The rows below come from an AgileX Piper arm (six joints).
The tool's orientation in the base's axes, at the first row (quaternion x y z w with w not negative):
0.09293, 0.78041, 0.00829, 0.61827
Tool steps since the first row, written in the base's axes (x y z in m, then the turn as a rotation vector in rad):
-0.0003, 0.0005, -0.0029, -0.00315, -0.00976, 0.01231
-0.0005, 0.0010, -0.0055, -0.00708, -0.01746, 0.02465
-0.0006, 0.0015, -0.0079, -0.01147, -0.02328, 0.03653
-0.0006, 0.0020, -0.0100, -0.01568, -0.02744, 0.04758
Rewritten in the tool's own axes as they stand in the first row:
0.0029, 0.0001, 0.0003, -0.01269, -0.00844, -0.00495
0.0056, 0.0002, 0.0007, -0.02492, -0.01496, -0.01086
0.0080, 0.0004, 0.0011, -0.03631, -0.01975, -0.01731
0.0101, 0.0006, 0.0016, -0.04668, -0.02299, -0.02356

